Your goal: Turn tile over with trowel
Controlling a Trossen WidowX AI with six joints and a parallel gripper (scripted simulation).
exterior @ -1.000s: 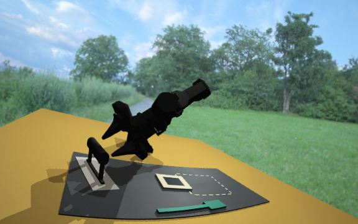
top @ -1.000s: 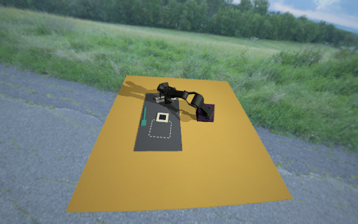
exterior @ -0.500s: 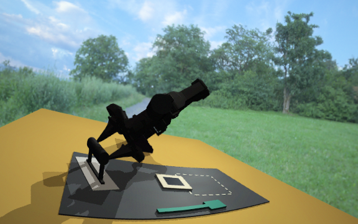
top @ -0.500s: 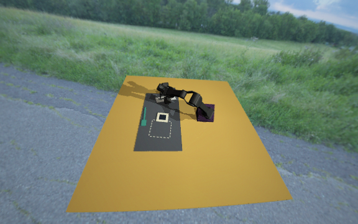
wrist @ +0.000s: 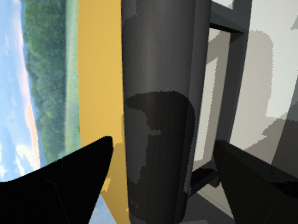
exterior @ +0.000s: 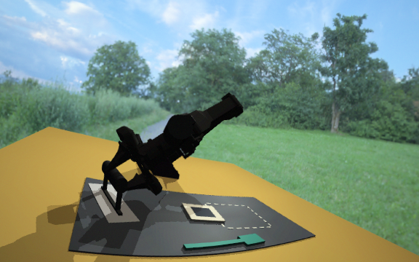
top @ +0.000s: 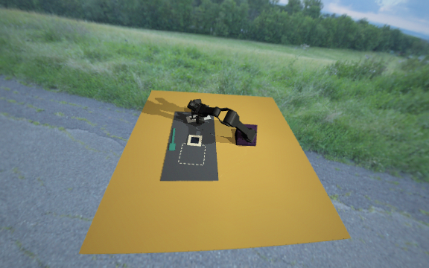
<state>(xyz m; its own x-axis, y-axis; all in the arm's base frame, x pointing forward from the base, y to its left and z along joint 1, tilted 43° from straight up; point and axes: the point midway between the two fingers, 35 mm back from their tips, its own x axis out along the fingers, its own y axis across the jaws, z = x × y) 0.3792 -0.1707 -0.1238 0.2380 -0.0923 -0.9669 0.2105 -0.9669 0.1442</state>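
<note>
Now: the tile 260 mm to the left of my gripper tip and 60 mm below it. The rest, counted from my gripper tip: dark mat 250 mm to the left, 80 mm below, 10 mm ahead; then green trowel 270 mm to the left, 150 mm ahead, 60 mm below.
</note>
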